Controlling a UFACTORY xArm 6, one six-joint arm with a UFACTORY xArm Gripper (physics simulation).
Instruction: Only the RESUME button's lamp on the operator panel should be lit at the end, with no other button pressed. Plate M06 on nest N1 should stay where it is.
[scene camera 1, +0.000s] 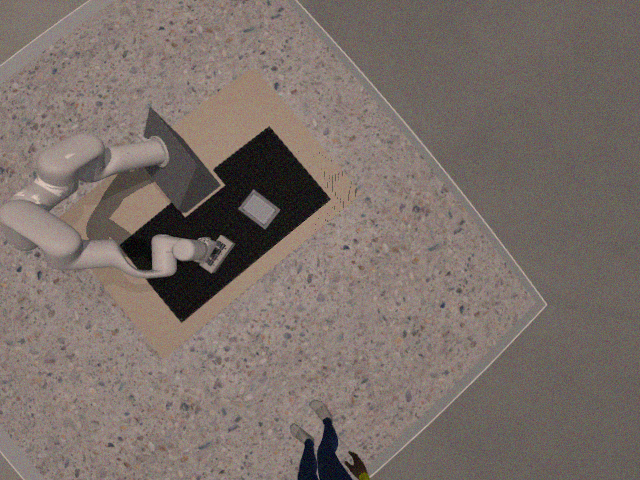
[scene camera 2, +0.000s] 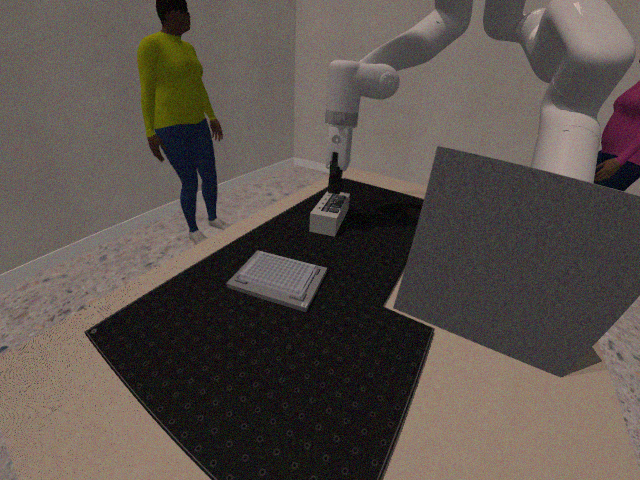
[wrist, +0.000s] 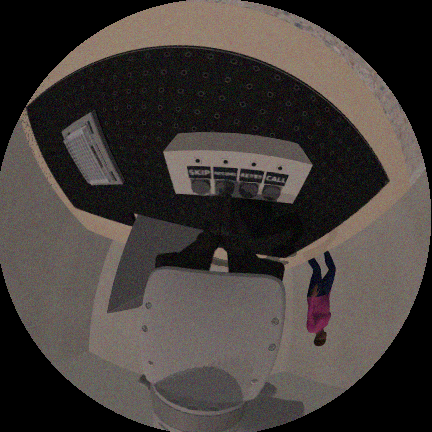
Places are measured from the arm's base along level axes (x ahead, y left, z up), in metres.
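Pixels of known places: gripper, fingertip midpoint: (scene camera 1: 213, 250) (scene camera 2: 334, 192) (wrist: 223, 203); arm's base at its link origin: (scene camera 1: 159, 151) (scene camera 2: 549, 224).
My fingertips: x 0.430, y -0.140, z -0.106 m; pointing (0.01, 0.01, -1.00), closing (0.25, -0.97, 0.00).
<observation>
For each thing: its middle in the pictures, then the offset to it from my fingertips. Level surfaces: height alone.
- operator panel at the middle of its body: (wrist: 237, 165) (scene camera 2: 331, 210) (scene camera 1: 217, 254) 0.012 m right, 0.010 m ahead, 0.060 m down
- lamp at the middle of its body: (wrist: 225, 161) 0.007 m left, 0.028 m ahead, 0.034 m down
- RESUME button at the middle of its body: (wrist: 224, 187) 0.000 m left, 0.011 m back, 0.036 m down
- Plate M06 at the middle of its body: (scene camera 2: 278, 272) (wrist: 86, 158) (scene camera 1: 259, 209) 0.270 m left, 0.011 m back, 0.069 m down
- nest N1 at the middle of its body: (scene camera 2: 278, 276) (wrist: 89, 155) (scene camera 1: 259, 209) 0.270 m left, 0.011 m back, 0.079 m down
- dark perforated mat at its surface level: 0.088 m down
The operator panel (scene camera 1: 209, 268) (scene camera 2: 323, 223) (wrist: 240, 142) is a pale box with a row of dark round buttons. In the wrist view their labels read SKIP, a blurred one that fits RESUME, RETRY and CALL. The lamp (wrist: 225, 161) above the blurred label looks dark, as do the other lamps. My gripper (scene camera 2: 334, 191) (wrist: 223, 203) is shut and empty, pointing down, with its tips at the RESUME button (wrist: 226, 187); whether they touch it I cannot tell. Plate M06 (scene camera 1: 259, 208) (scene camera 2: 279, 273) (wrist: 82, 152) lies flat on nest N1 (scene camera 1: 265, 225) (scene camera 2: 268, 299) (wrist: 105, 147).
A dark perforated mat (scene camera 1: 289, 175) (scene camera 2: 310, 361) (wrist: 150, 100) lies under the panel and nest. A large grey slanted board (scene camera 1: 180, 170) (scene camera 2: 516, 248) (wrist: 145, 255) stands by the arm's base. One person (scene camera 2: 175, 82) stands beyond the table, another (scene camera 2: 622, 134) (wrist: 319, 310) behind the arm.
</observation>
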